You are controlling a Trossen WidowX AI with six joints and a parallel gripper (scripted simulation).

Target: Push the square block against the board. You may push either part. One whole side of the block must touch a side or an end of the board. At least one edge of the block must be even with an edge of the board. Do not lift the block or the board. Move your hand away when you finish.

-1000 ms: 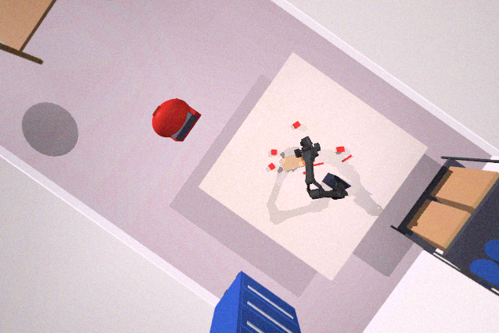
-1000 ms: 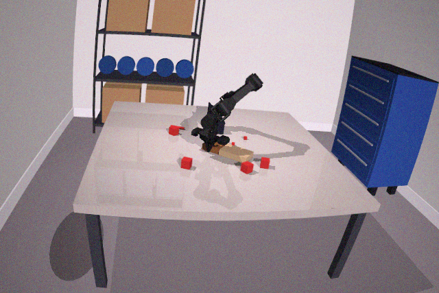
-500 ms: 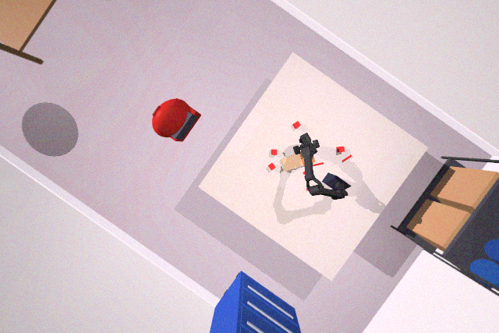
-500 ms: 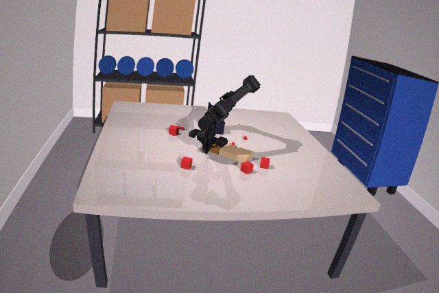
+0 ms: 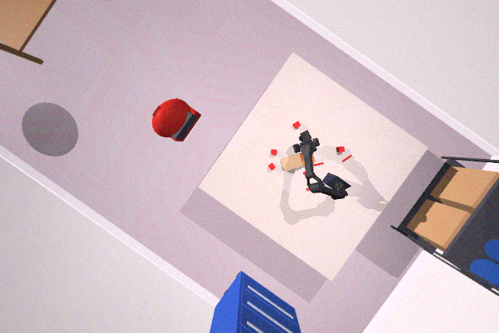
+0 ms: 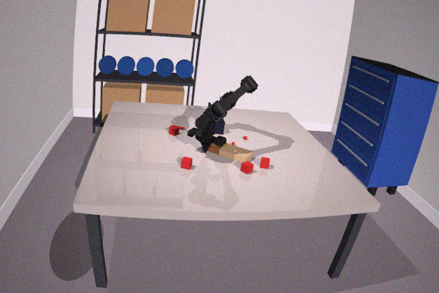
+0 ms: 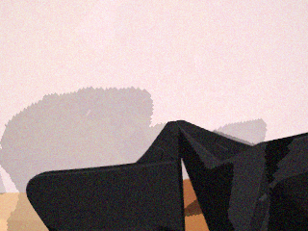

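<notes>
Right now the orange square block is 9 cm behind my gripper tip and 5 cm to the left of it. The rest, counted from my gripper tip: pale tan board 2 cm behind, 16 cm to the left.
</notes>
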